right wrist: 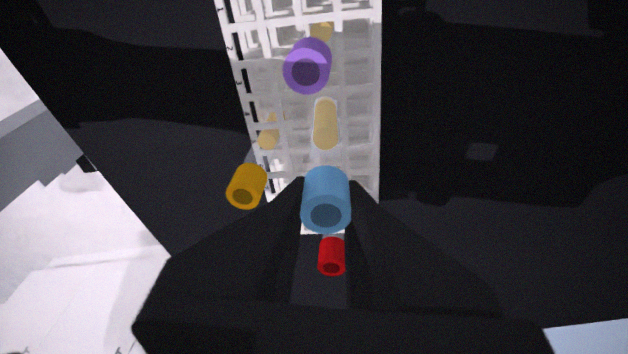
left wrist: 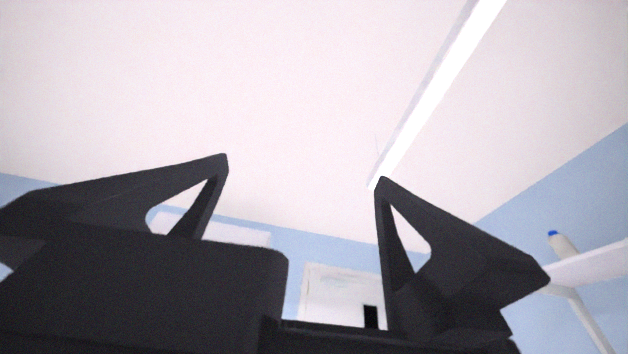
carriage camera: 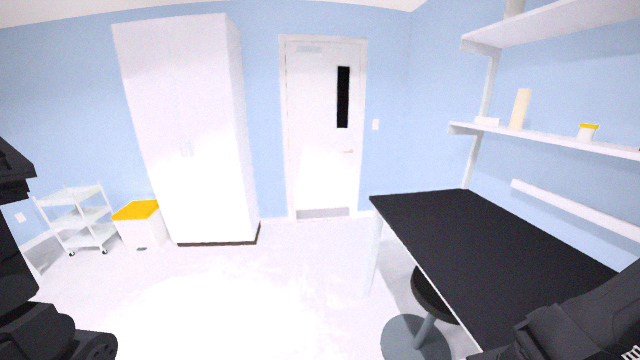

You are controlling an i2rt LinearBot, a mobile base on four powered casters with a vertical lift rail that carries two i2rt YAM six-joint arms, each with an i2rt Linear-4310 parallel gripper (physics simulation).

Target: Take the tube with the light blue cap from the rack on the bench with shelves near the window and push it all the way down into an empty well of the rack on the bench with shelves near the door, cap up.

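Frame: origin at the left arm's base, x ahead, y left, z up, level; metres.
Where they show: left gripper, fingertip midpoint: [left wrist: 303,172]; right gripper, fingertip midpoint: [right wrist: 325,190].
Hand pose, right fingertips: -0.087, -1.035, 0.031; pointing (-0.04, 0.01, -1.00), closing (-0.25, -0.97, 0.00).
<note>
Each offset is from my right fingertips to the top centre of the thing, as dx, dy, dz. "spot": to the spot under its first point. Level surfaces: height alone.
My right gripper [right wrist: 325,190] is shut on the tube with the light blue cap @(+0.002, +0.001, +0.021) [right wrist: 325,192], gripping near the cap. The tube's clear body, with yellowish contents, extends over the white rack @(-0.021, +0.015, -0.084) [right wrist: 376,107] in the right wrist view; how deep its end reaches is unclear. The rack holds a purple-capped tube @(+0.043, -0.001, -0.022) [right wrist: 306,65] and an orange-capped tube @(-0.018, +0.048, -0.022) [right wrist: 246,186]. A red cap @(-0.086, +0.011, -0.022) [right wrist: 331,256] shows between my fingers, beyond the blue cap. The black bench @(dz -0.141) [carriage camera: 475,240] with shelves, near the door, is at right in the carriage view. My left gripper [left wrist: 303,172] is open and empty, pointing toward the ceiling.
Shelves [carriage camera: 550,139] above the bench hold a cream cylinder @(spot: +0.706, -0.217, +0.407) [carriage camera: 520,109] and a yellow-lidded jar @(spot: +0.477, -0.281, +0.347) [carriage camera: 587,132]. A black stool @(+0.534, +0.049, -0.395) [carriage camera: 432,295] stands at the bench's front edge. The door [carriage camera: 322,175], a tall cabinet [carriage camera: 195,125], a yellow-lidded bin [carriage camera: 142,227] and a cart [carriage camera: 90,217] stand farther off.
</note>
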